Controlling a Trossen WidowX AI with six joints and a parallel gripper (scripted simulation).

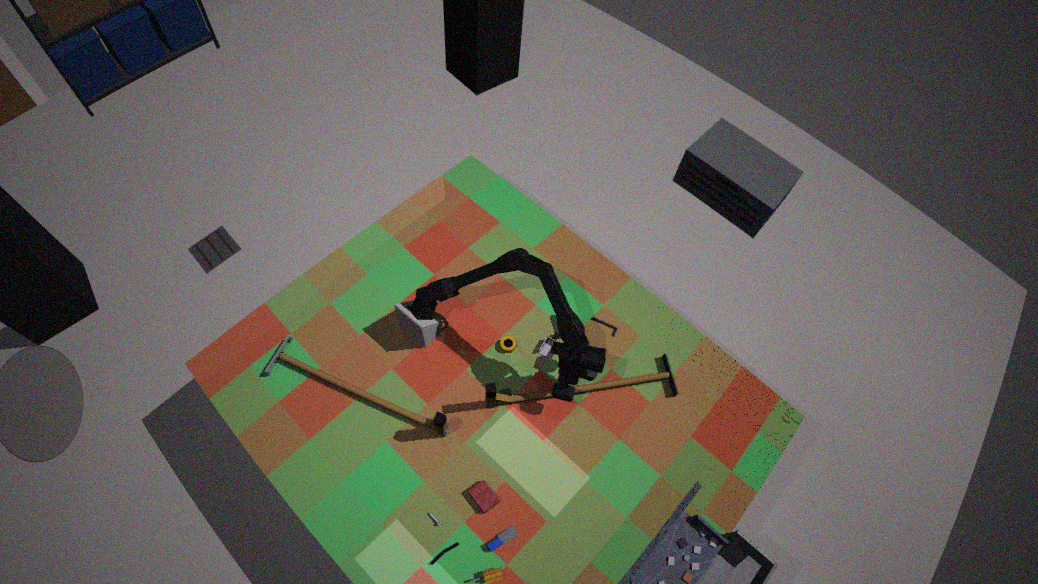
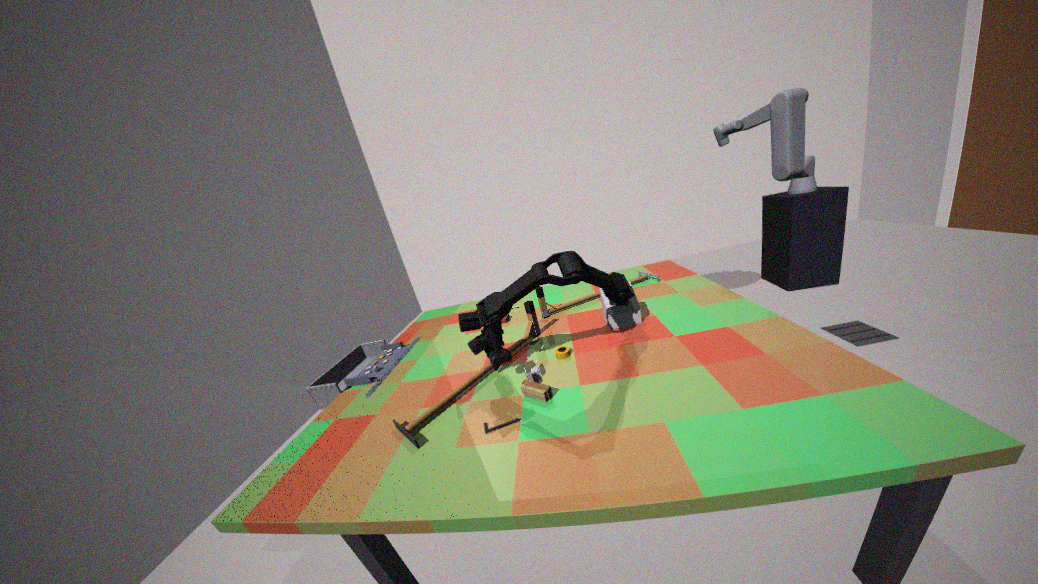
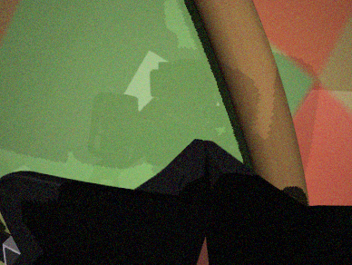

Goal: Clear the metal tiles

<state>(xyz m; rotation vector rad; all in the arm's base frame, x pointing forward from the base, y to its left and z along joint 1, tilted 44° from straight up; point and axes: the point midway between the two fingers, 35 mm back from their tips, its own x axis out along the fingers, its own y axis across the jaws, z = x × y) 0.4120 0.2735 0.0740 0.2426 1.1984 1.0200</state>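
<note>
Now: gripper tip 50 mm below the long scraper, 40 mm short of it and 10 mm to the right of it. From my gripper tip the other things lie so: wooden block: 160 mm behind, 120 mm to the left, 10 mm above; then yellow tape roll: 220 mm behind, 70 mm to the right; then hex key: 230 mm to the left, 60 mm behind, 10 mm below.
</note>
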